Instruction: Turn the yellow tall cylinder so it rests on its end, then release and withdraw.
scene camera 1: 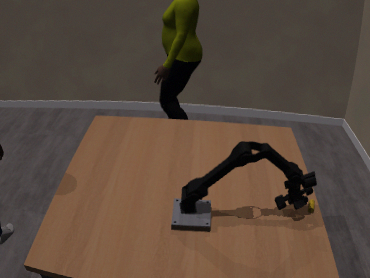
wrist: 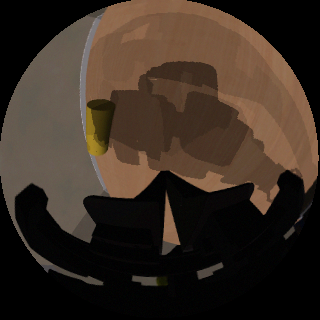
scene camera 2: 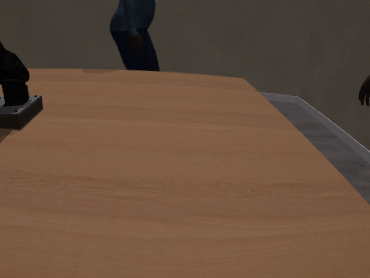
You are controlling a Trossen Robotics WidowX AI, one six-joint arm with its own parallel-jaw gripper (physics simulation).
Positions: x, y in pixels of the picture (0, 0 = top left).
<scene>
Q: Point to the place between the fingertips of my gripper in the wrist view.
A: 164, 174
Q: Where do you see a yellow cylinder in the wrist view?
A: At 99, 112
</scene>
